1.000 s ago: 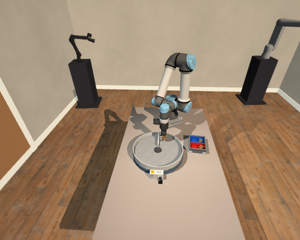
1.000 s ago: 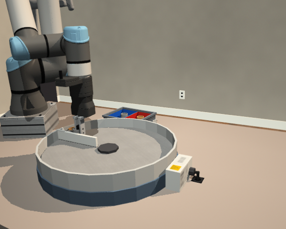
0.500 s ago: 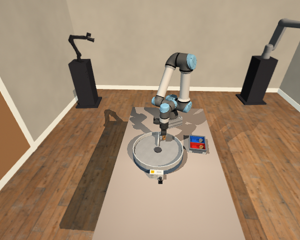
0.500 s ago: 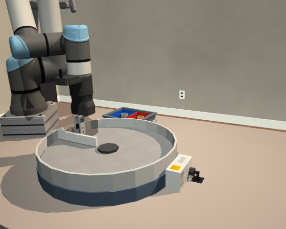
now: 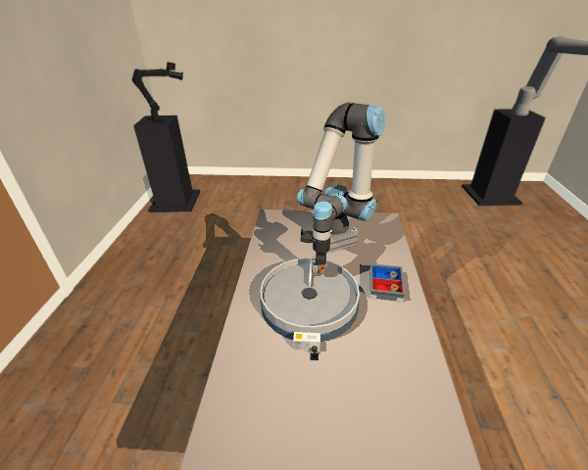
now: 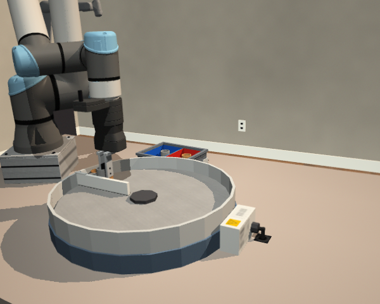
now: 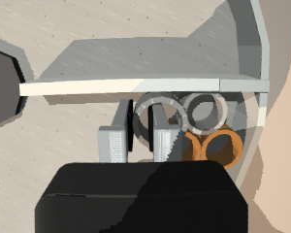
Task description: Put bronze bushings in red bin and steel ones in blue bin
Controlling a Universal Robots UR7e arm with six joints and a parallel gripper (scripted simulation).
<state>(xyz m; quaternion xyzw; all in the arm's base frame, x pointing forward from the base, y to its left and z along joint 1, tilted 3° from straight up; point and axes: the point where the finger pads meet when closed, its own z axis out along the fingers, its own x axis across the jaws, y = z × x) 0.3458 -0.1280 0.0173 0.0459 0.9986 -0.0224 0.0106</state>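
The bin is 330 mm to the left of my hand, 70 mm below it and 30 mm ahead of it. From my hand the other things lie so: round turntable: 120 mm ahead, 50 mm below, 30 mm to the right.
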